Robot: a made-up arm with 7 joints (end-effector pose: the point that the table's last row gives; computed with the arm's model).
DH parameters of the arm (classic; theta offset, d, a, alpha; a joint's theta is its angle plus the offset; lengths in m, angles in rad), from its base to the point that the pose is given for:
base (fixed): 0.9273 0 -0.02 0
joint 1: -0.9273 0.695 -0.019 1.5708
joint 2: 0 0.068 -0.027 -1.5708
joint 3: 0 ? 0.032 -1.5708
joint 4: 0 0.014 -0.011 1.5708
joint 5: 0 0.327 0.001 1.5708
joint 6: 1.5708 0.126 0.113 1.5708
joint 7: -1.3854 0 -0.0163 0
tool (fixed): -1.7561 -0.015 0 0
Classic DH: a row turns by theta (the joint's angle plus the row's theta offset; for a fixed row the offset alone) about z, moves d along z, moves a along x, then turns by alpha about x.
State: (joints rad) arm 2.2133 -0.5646 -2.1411 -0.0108 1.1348 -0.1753 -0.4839
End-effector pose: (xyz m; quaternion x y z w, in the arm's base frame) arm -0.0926 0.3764 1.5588 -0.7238 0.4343 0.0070 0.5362
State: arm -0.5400 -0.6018 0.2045 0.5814 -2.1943 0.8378 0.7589
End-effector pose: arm 0.5312 -0.1944 1.3259 0.0744 0.4516 -0.7766 0.4329
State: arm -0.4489 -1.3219 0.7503 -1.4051 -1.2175 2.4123 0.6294
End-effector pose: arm 0.1552 -0.3331 0.9893 -0.0047 -0.1964 -0.4830 0.8533
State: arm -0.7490 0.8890 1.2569 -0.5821 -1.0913 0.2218 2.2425
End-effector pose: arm -0.7647 0.1880 1.0902 0.1127 -0.0359 0.8487 0.5154
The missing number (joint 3, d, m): 0.487
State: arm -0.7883 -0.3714 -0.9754 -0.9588 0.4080 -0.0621 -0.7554
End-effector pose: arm 0.0660 0.0846 1.5276 -0.0824 0.5279 -0.7967 0.2824
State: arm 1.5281 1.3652 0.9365 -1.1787 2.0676 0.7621 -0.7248
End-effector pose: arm 0.2484 -0.8560 0.6669 -0.0464 0.9887 -0.0835 0.1159
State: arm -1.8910 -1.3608 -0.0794 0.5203 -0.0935 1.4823 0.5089
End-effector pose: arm -0.4430 -0.7166 0.8227 0.7558 0.3486 -0.4016 0.3820
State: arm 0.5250 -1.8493 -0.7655 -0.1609 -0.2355 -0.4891 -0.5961
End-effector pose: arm 0.8412 0.3203 0.5841 0.4217 -0.7270 0.4685 0.2723
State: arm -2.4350 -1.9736 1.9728 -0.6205 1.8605 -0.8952 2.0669
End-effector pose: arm -0.7774 -0.3563 0.4302 0.0701 0.2027 0.7782 0.5903
